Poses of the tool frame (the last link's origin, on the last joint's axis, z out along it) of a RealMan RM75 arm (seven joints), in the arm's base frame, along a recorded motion.
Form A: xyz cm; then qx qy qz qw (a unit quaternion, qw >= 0).
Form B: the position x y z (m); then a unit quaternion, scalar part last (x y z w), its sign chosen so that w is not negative. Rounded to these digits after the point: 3 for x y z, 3 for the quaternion.
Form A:
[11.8, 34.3, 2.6, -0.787, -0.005, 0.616, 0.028]
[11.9, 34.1, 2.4, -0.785, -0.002, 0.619, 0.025]
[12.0, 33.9, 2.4, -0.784, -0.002, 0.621, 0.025]
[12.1, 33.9, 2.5, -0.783, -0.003, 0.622, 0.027]
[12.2, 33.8, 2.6, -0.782, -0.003, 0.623, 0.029]
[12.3, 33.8, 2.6, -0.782, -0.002, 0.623, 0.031]
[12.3, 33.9, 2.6, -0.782, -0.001, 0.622, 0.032]
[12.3, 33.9, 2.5, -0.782, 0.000, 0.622, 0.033]
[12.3, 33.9, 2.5, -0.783, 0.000, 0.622, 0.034]
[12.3, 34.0, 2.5, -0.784, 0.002, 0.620, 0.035]
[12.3, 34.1, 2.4, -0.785, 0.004, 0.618, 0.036]
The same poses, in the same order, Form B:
[0.118, 0.343, 0.026, -0.787, -0.005, 0.616, 0.028]
[0.119, 0.341, 0.024, -0.785, -0.002, 0.619, 0.025]
[0.120, 0.339, 0.024, -0.784, -0.002, 0.621, 0.025]
[0.121, 0.339, 0.025, -0.783, -0.003, 0.622, 0.027]
[0.122, 0.338, 0.026, -0.782, -0.003, 0.623, 0.029]
[0.123, 0.338, 0.026, -0.782, -0.002, 0.623, 0.031]
[0.123, 0.339, 0.026, -0.782, -0.001, 0.622, 0.032]
[0.123, 0.339, 0.025, -0.782, 0.000, 0.622, 0.033]
[0.123, 0.339, 0.025, -0.783, 0.000, 0.622, 0.034]
[0.123, 0.340, 0.025, -0.784, 0.002, 0.620, 0.035]
[0.123, 0.341, 0.024, -0.785, 0.004, 0.618, 0.036]

